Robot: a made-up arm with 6 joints.
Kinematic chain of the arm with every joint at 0, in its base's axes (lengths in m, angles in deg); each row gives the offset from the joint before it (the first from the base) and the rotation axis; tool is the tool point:
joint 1: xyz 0 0 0.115 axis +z
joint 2: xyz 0 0 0 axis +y
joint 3: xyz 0 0 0.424 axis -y
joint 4: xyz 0 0 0 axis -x
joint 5: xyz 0.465 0 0 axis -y
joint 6: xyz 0 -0.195 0 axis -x
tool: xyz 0 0 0
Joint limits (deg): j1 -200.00..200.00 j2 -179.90..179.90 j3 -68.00..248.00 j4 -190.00..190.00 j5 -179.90..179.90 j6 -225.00..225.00
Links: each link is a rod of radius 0.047 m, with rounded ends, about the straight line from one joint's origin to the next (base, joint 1, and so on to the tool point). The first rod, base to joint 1, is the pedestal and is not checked.
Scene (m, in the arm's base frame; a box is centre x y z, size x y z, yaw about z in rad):
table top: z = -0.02
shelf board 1: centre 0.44 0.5 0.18 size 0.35 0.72 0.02 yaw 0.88
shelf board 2: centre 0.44 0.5 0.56 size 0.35 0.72 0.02 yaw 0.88
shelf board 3: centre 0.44 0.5 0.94 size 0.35 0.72 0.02 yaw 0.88
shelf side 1: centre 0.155 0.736 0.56 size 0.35 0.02 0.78 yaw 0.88
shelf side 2: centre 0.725 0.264 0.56 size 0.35 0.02 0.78 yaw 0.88
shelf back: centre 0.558 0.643 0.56 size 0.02 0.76 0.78 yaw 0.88
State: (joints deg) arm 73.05 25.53 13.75 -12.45 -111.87 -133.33
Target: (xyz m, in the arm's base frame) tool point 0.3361 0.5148 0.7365
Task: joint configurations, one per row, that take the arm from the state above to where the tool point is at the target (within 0.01 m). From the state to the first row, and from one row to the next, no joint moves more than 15 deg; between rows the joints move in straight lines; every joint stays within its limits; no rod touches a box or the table.
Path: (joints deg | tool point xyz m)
1: 77.55 12.08 1.72 -18.97 -111.87 -133.33 | 0.2954 0.4824 0.3836
2: 82.05 -1.36 -10.31 -25.49 -111.87 -133.33 | 0.2347 0.4077 0.3836
3: 86.55 -14.81 -22.33 -32.01 -111.87 -133.33 | 0.1855 0.3285 0.3616
4: 88.53 -14.52 -9.00 -25.25 -111.87 -133.33 | 0.1857 0.3599 0.4874
5: 90.51 -14.24 4.33 -18.50 -111.87 -133.33 | 0.1817 0.3578 0.6154
6: 92.49 -13.96 17.66 -11.74 -111.87 -133.33 | 0.1771 0.3225 0.7365
7: 86.74 -0.71 29.92 -5.94 -111.87 -133.33 | 0.2167 0.3935 0.7585
8: 81.00 12.54 42.18 -0.15 -111.87 -133.33 | 0.2703 0.4598 0.7584
9: 75.26 25.79 54.43 5.64 -111.87 -133.33 | 0.3361 0.5148 0.7365

